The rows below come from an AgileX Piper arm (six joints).
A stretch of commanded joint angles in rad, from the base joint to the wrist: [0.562, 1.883, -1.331, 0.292, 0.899, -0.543]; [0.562, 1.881, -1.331, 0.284, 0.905, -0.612]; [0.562, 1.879, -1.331, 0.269, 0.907, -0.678]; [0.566, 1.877, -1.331, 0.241, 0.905, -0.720]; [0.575, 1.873, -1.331, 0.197, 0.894, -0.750]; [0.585, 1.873, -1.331, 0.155, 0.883, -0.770]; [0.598, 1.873, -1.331, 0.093, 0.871, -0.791]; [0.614, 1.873, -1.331, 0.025, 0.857, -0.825]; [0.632, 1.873, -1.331, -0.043, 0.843, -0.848]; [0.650, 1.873, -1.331, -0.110, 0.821, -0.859]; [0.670, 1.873, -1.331, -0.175, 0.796, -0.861]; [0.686, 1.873, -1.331, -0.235, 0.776, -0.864]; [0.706, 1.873, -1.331, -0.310, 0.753, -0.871]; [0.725, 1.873, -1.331, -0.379, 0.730, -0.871]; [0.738, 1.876, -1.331, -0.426, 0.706, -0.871]
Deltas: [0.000, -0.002, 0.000, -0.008, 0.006, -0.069]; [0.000, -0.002, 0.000, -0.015, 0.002, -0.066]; [0.004, -0.002, 0.000, -0.028, -0.002, -0.042]; [0.009, -0.004, 0.000, -0.044, -0.011, -0.030]; [0.010, 0.000, 0.000, -0.042, -0.011, -0.020]; [0.013, 0.000, 0.000, -0.062, -0.012, -0.021]; [0.016, 0.000, 0.000, -0.068, -0.014, -0.034]; [0.018, 0.000, 0.000, -0.068, -0.014, -0.023]; [0.018, 0.000, 0.000, -0.067, -0.022, -0.011]; [0.020, 0.000, 0.000, -0.065, -0.025, -0.002]; [0.016, 0.000, 0.000, -0.060, -0.020, -0.003]; [0.020, 0.000, 0.000, -0.075, -0.023, -0.007]; [0.019, 0.000, 0.000, -0.069, -0.023, 0.000]; [0.013, 0.003, 0.000, -0.047, -0.024, 0.000]
